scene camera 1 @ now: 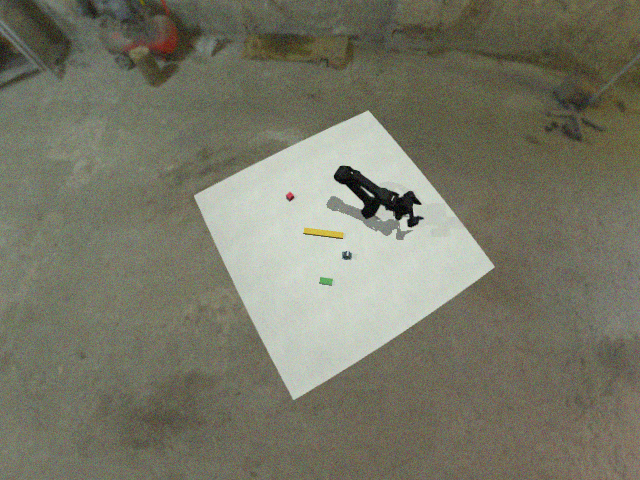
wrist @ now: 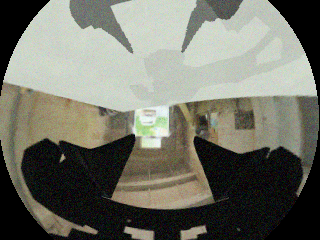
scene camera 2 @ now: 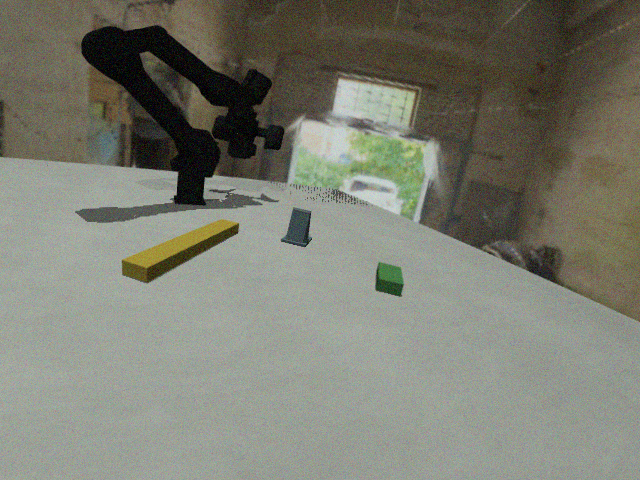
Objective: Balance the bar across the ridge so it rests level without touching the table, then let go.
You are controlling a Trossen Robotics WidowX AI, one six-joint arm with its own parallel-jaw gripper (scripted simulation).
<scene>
My gripper is open, with nothing in its grasp. Further things: a long yellow bar and a green block.
My gripper shows as well in the wrist view.
</scene>
